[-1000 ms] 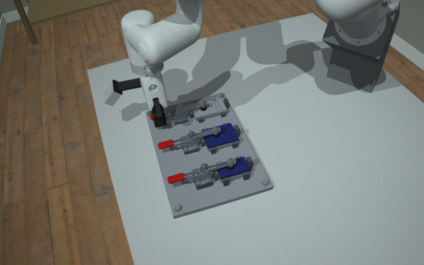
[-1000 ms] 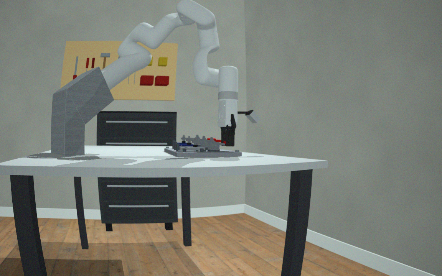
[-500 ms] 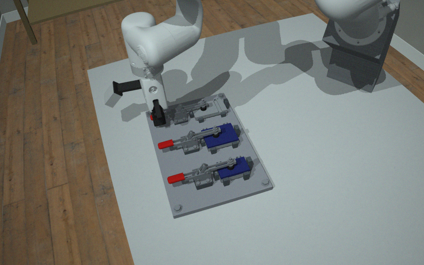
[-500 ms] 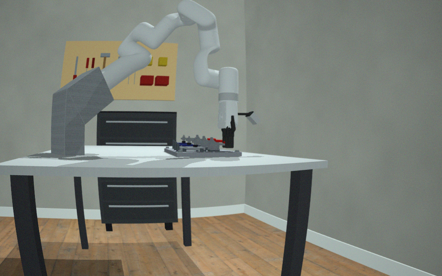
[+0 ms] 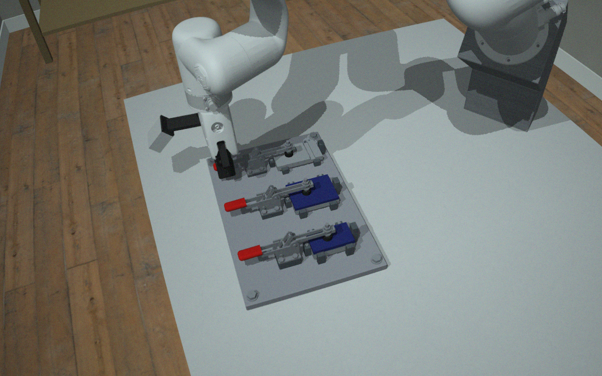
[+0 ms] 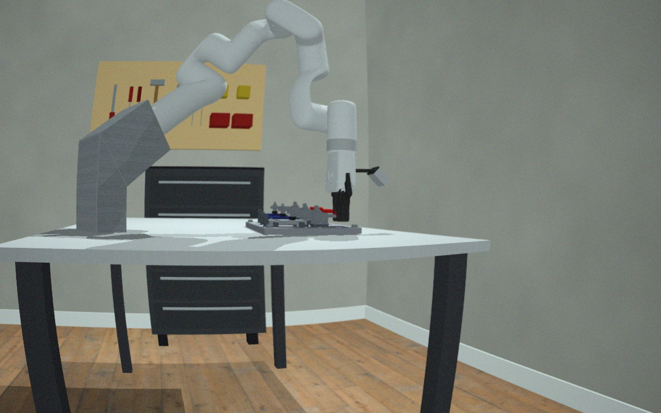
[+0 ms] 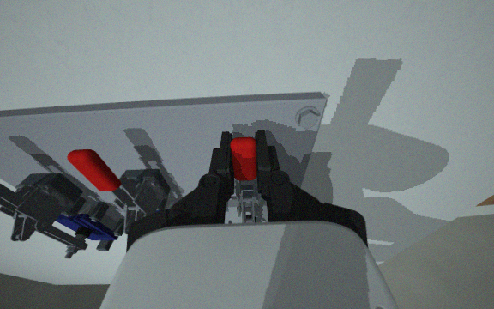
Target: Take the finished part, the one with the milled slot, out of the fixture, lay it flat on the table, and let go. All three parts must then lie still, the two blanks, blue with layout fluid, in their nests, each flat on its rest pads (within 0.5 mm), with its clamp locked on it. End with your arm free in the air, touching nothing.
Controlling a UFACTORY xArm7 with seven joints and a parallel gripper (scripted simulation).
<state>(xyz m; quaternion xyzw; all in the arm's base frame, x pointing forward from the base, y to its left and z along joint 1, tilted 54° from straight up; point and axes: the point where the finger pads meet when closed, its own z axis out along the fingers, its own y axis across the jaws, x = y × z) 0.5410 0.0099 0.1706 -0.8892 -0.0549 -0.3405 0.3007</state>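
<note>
My hand is 50 mm past the toggle clamp and 20 mm to the left of it. The rest, counted from my hand: grey finished part (140 mm behind, 60 mm to the right, 20 mm below); then grey fixture plate (120 mm behind, 70 mm to the left, 40 mm below).
</note>
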